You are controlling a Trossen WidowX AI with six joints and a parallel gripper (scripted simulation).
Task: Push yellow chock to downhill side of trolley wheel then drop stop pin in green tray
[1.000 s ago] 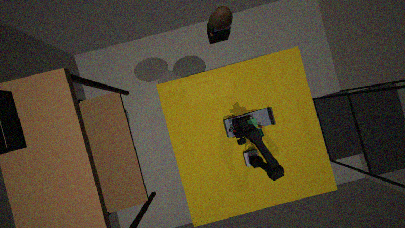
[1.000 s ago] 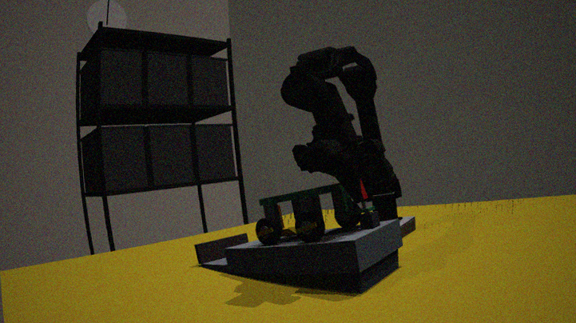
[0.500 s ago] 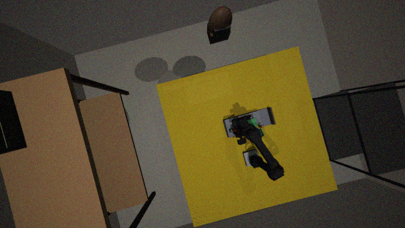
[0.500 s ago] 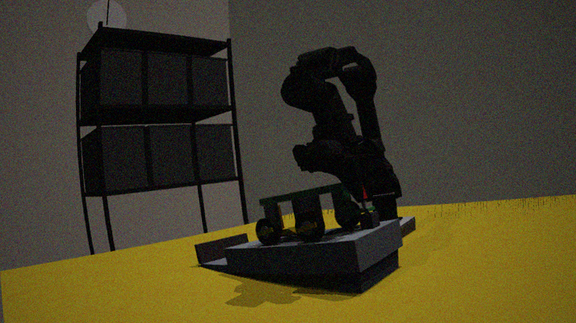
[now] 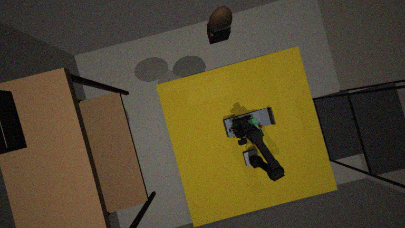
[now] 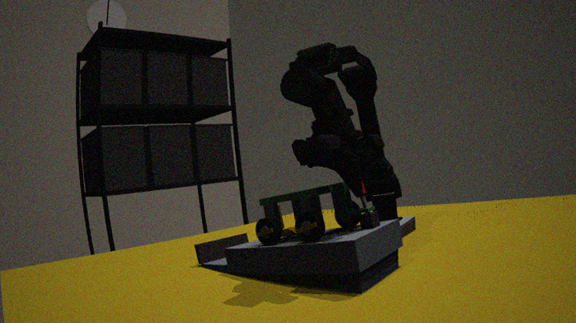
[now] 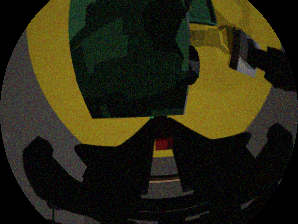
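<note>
Right now the chock is 10 mm ahead of my gripper tip, 210 mm to the right of it and 60 mm below it. Round my gripper tip: trolley: 40 mm ahead, 100 mm to the right, 30 mm below; then low stop lip: 80 mm ahead, 360 mm to the right, 110 mm below; then red-headed stop pin: right at my gripper tip.
</note>
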